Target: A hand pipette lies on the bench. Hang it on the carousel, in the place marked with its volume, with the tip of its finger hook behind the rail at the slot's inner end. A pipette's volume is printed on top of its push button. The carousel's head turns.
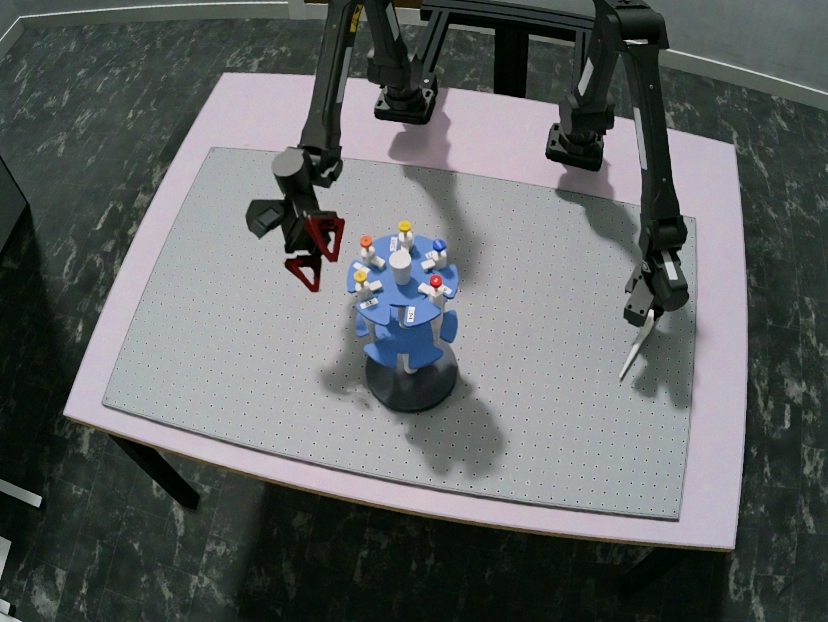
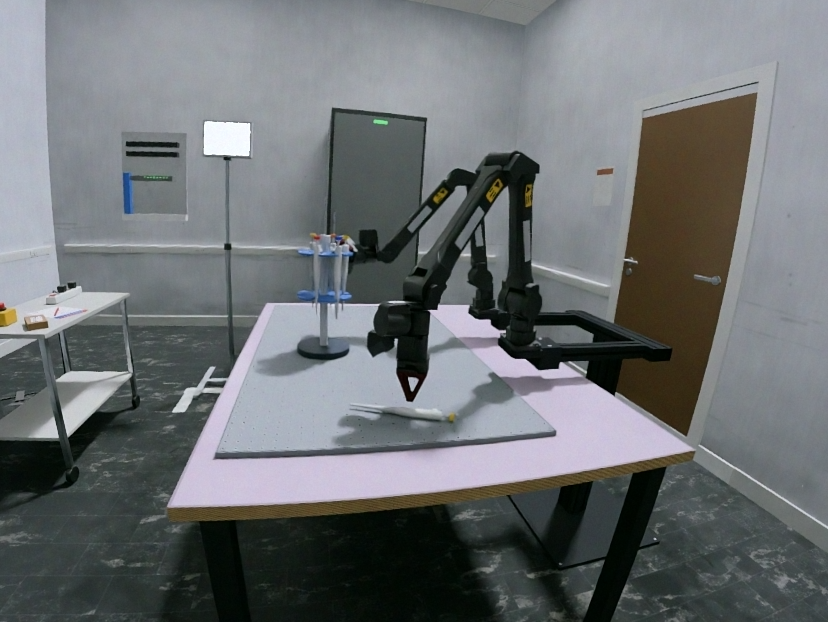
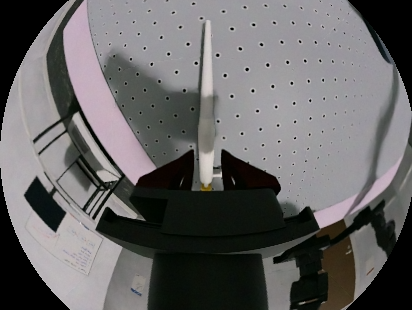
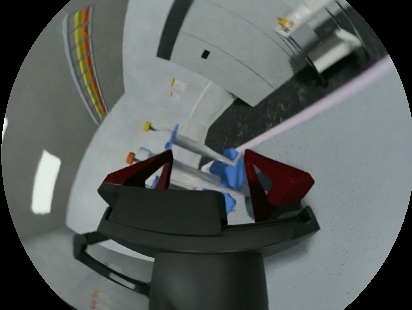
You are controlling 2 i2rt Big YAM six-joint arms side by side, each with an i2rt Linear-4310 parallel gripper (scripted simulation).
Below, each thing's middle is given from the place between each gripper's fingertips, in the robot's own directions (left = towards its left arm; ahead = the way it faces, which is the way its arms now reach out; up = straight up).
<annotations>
Now: the orange-button pipette [image 4: 181, 176] 9 cm to the left of my right hand [image 1: 324, 278], 2 cm behind it and 1 cm below it. From my right hand the other things lie so: red-button pipette [image 1: 435, 292]: 18 cm to the left, 1 cm below, 1 cm ahead.
The red-button pipette is 370 mm to the right of my left hand [image 2: 410, 399], 260 mm ahead of it and 210 mm above it. Round my left hand: orange-button pipette: 460 mm to the right, 230 mm ahead, 210 mm above.
</annotations>
